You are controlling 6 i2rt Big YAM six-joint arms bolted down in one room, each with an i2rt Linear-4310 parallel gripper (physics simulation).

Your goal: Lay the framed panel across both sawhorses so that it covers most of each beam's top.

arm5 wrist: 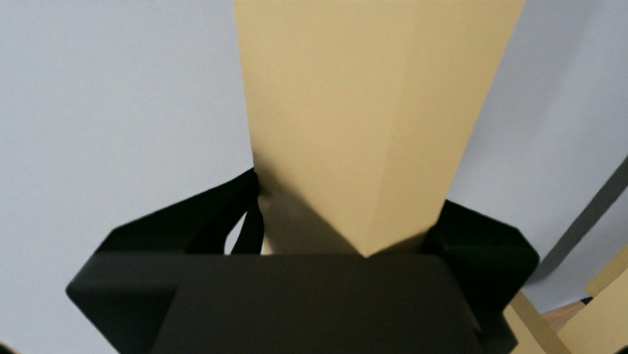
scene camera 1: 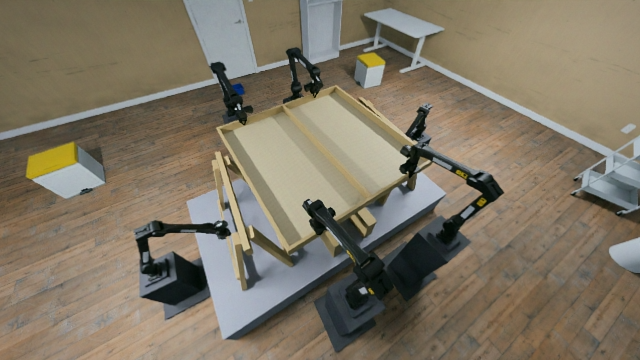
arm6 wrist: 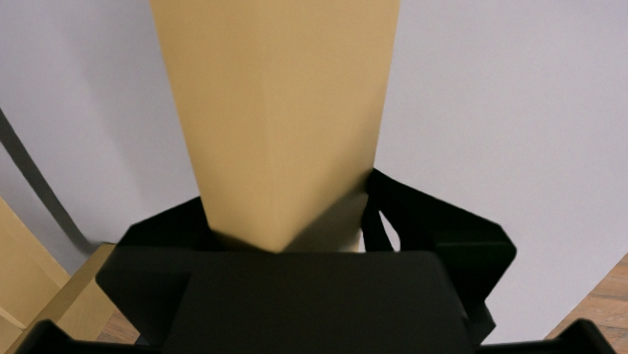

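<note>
In the arm5 wrist view, the gripper (arm5 wrist: 350, 235) is shut on light sawhorse timber (arm5 wrist: 340, 110). In the arm6 wrist view, the gripper (arm6 wrist: 287, 230) is likewise shut on sawhorse timber (arm6 wrist: 285, 100). In scene camera 1, the framed panel (scene camera 1: 295, 175) lies roughly level, frame up, with a divider. The left sawhorse (scene camera 1: 231, 200) shows outside its left edge, the right sawhorse (scene camera 1: 367, 106) partly at its back right. Grippers at the back (scene camera 1: 243, 119) (scene camera 1: 314, 92) and front (scene camera 1: 317, 220) (scene camera 1: 410, 167) are at the panel's edges; their fingers are too small to judge. Contact with the beams is unclear.
A low grey platform (scene camera 1: 280, 295) stands under the sawhorses. Wooden pieces (scene camera 1: 367, 222) show below the panel's front edge. White boxes with yellow tops (scene camera 1: 65, 172) (scene camera 1: 370, 72) stand left and at the back. A white table (scene camera 1: 405, 22) and a trolley stand farther off.
</note>
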